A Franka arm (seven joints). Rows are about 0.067 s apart.
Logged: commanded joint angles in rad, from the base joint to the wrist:
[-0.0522, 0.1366, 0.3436, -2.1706, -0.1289, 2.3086, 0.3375]
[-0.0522, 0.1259, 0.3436, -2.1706, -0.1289, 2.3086, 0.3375]
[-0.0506, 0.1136, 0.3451, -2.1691, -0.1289, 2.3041, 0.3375]
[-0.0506, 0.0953, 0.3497, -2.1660, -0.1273, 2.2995, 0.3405]
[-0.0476, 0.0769, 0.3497, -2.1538, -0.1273, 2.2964, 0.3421]
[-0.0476, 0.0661, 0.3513, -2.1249, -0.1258, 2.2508, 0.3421]
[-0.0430, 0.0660, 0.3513, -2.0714, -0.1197, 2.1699, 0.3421]
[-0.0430, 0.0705, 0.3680, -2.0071, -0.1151, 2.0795, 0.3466]
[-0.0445, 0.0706, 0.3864, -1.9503, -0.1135, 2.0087, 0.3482]
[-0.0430, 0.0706, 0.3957, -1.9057, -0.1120, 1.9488, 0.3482]
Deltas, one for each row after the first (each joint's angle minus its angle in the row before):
[0.0000, -0.0107, 0.0000, 0.0000, 0.0000, 0.0000, 0.0000]
[0.0016, -0.0123, 0.0015, 0.0015, 0.0000, -0.0045, 0.0000]
[0.0000, -0.0183, 0.0046, 0.0031, 0.0016, -0.0046, 0.0030]
[0.0030, -0.0184, 0.0000, 0.0122, 0.0000, -0.0031, 0.0016]
[0.0000, -0.0108, 0.0016, 0.0289, 0.0015, -0.0456, 0.0000]
[0.0046, -0.0001, 0.0000, 0.0535, 0.0061, -0.0809, 0.0000]
[0.0000, 0.0045, 0.0167, 0.0643, 0.0046, -0.0904, 0.0045]
[-0.0015, 0.0001, 0.0184, 0.0568, 0.0016, -0.0708, 0.0016]
[0.0015, 0.0000, 0.0093, 0.0446, 0.0015, -0.0599, 0.0000]

